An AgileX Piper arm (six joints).
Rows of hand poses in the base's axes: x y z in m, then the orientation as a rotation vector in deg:
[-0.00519, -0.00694, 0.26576, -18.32, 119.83, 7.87]
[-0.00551, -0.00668, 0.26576, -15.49, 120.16, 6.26]
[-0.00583, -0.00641, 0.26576, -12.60, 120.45, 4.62]
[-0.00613, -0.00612, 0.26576, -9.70, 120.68, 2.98]
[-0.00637, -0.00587, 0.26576, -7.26, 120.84, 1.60]
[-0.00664, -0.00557, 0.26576, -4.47, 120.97, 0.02]
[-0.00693, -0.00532, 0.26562, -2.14, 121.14, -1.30]
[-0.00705, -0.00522, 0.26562, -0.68, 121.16, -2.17]
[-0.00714, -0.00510, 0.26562, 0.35, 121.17, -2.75]
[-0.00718, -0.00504, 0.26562, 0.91, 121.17, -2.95]
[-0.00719, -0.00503, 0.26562, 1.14, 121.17, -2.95]
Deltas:
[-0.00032, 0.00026, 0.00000, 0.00, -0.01, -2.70]
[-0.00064, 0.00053, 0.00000, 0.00, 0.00, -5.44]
[-0.00094, 0.00082, 0.00000, 0.00, -0.01, -8.20]
[-0.00118, 0.00107, 0.00000, 0.00, 0.00, -10.51]
[-0.00145, 0.00137, 0.00000, 0.00, 0.00, -13.15]
[-0.00174, 0.00162, -0.00014, -0.02, 0.10, -15.36]
[-0.00186, 0.00172, -0.00014, -0.05, 0.09, -16.76]
[-0.00195, 0.00184, -0.00014, -0.05, 0.10, -17.74]
[-0.00199, 0.00190, -0.00014, 0.03, 0.10, -18.22]
[-0.00200, 0.00191, -0.00014, 0.13, 0.12, -18.38]

